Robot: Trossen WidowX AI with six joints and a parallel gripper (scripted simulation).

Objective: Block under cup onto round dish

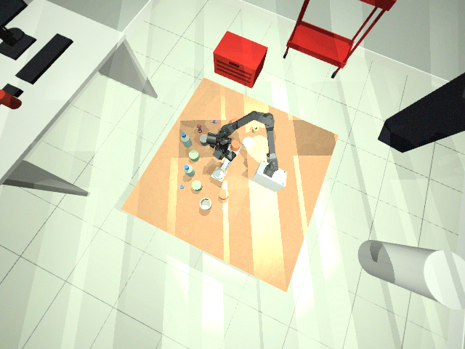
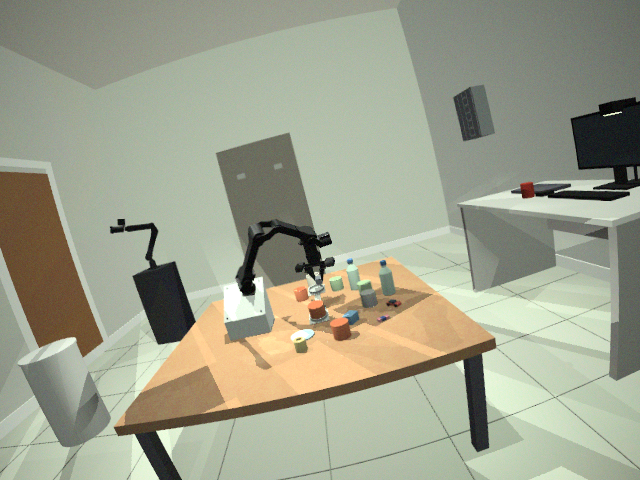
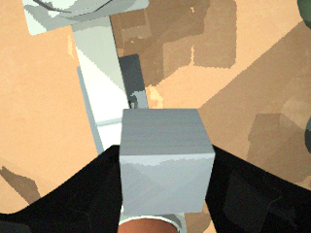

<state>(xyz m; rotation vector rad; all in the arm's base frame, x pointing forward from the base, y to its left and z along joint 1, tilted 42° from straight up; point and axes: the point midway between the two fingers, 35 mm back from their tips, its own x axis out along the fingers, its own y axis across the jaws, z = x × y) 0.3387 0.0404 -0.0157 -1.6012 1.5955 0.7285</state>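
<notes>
Right now my gripper tip is 26 cm to the left of the pale blue round dish, 15 cm above it and 9 cm past it. Round my gripper tip: grey block (right at my gripper tip); then grey cylinder (21 cm ahead, 11 cm below, 5 cm to the right); then balance beam (11 cm below, 3 cm behind, 1 cm to the right).
</notes>
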